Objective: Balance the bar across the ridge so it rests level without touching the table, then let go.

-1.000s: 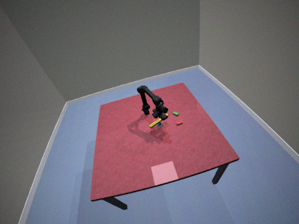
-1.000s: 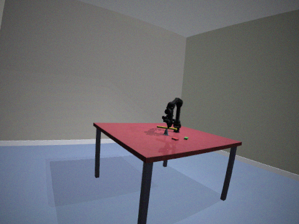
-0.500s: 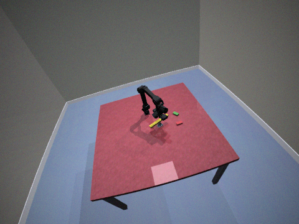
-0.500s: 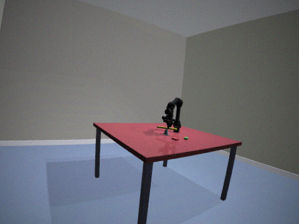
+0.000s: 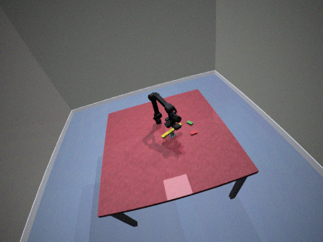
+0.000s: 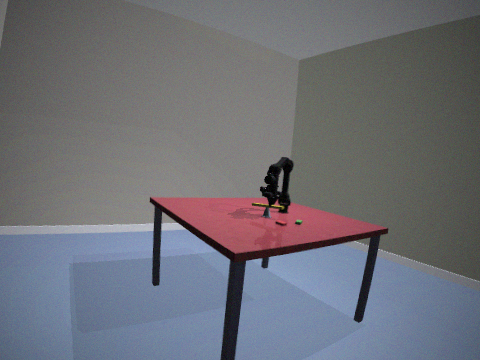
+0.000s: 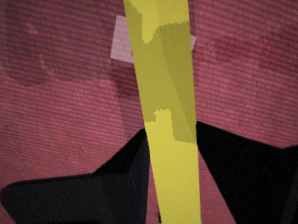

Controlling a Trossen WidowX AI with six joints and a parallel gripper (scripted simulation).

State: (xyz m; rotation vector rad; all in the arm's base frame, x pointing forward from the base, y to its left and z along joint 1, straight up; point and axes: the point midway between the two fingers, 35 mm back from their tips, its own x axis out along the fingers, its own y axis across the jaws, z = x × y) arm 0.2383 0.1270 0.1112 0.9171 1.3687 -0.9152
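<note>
My gripper tip is 1 cm short of the yellow bar and 3 cm to the left of it. From my gripper tip the other things lie so: red block (6 cm ahead, 18 cm to the left, 7 cm below); green block (9 cm behind, 19 cm to the left, 7 cm below).
</note>
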